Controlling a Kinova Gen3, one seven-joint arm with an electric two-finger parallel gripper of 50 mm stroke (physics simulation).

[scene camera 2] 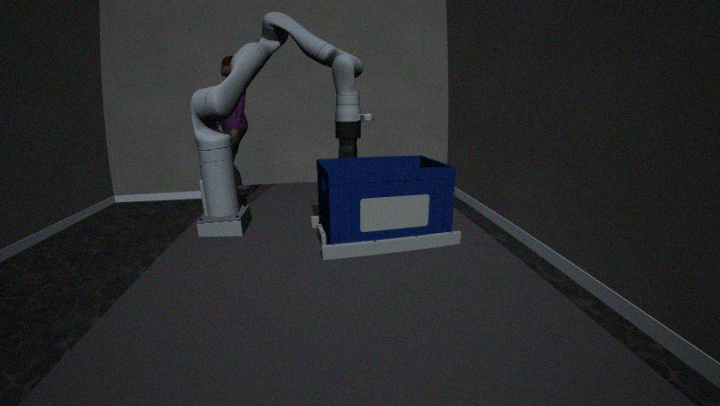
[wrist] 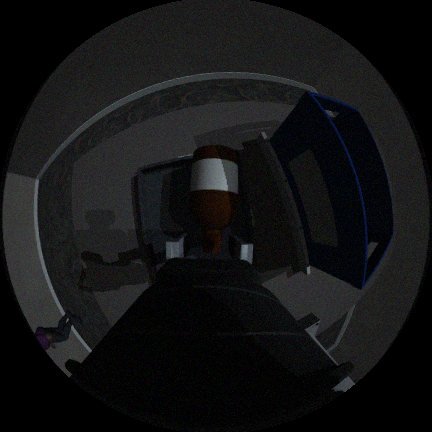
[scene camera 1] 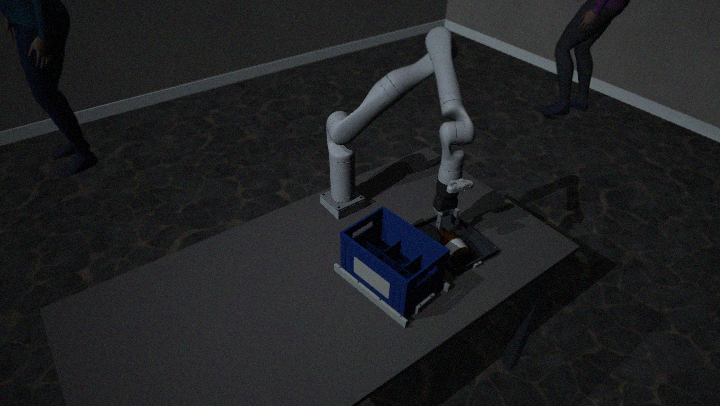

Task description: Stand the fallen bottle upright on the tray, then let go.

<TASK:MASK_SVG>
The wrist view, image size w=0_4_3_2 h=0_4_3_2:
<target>my gripper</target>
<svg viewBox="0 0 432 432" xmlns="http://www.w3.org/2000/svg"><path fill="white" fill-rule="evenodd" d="M81 362L103 376L133 389L161 397L196 402L236 401L272 394L310 380L337 366L277 297L261 285L261 276L251 265L252 243L244 242L235 235L228 235L228 252L234 259L182 258L189 251L189 233L183 233L173 240L165 241L166 262L156 272L155 283L146 288Z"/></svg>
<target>brown bottle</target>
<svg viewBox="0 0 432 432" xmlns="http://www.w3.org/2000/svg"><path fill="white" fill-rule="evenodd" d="M209 144L200 146L193 151L189 213L192 220L202 228L201 245L203 245L203 251L217 253L219 252L219 246L221 246L221 231L233 221L237 211L238 153L228 146Z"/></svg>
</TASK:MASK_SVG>
